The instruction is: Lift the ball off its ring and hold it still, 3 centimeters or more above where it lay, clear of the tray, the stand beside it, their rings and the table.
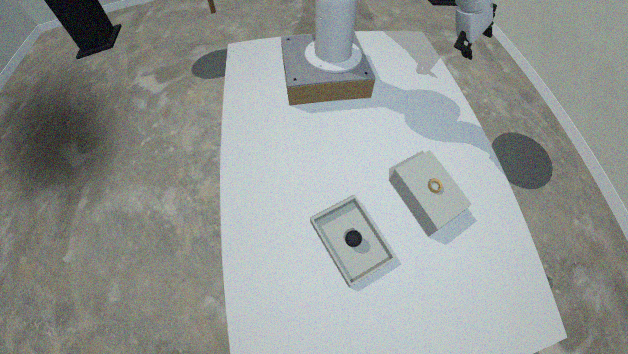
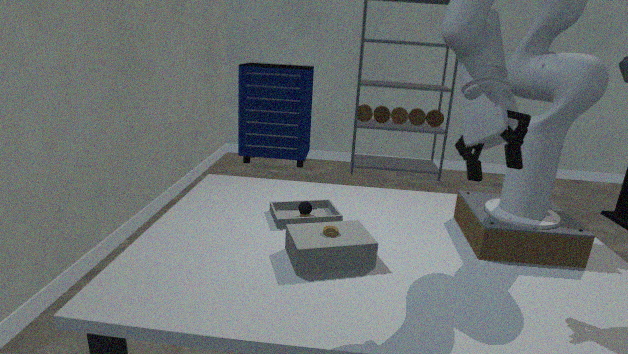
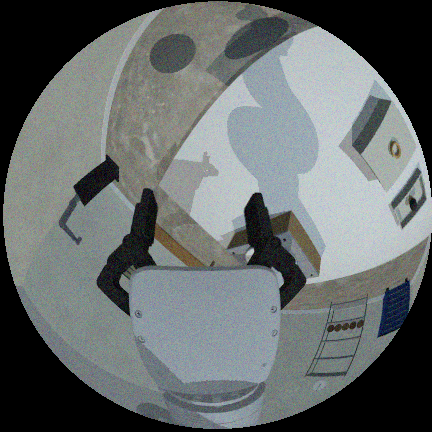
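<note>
A dark ball (image 1: 353, 238) (image 2: 305, 208) (image 3: 412, 202) rests in the shallow grey tray (image 1: 357, 217) (image 2: 325, 219) (image 3: 417, 187), on its ring, which is mostly hidden beneath it. Beside the tray, the taller grey stand (image 1: 442, 210) (image 2: 330, 260) (image 3: 380, 157) has an orange ring (image 1: 429, 185) (image 2: 324, 230) (image 3: 399, 150) with no ball on its top. My gripper (image 1: 477, 44) (image 2: 495, 172) (image 3: 201, 198) is open and empty. It is raised well away from the tray and stand, near the arm's base side of the table.
The arm's base stands on a wooden block (image 1: 330, 92) (image 2: 537, 250) (image 3: 306, 240) at one end of the white table (image 1: 270, 175) (image 2: 200, 240) (image 3: 340, 65). A blue cabinet (image 2: 275, 112) (image 3: 395, 307) and a shelf rack (image 2: 358, 90) stand beyond the table.
</note>
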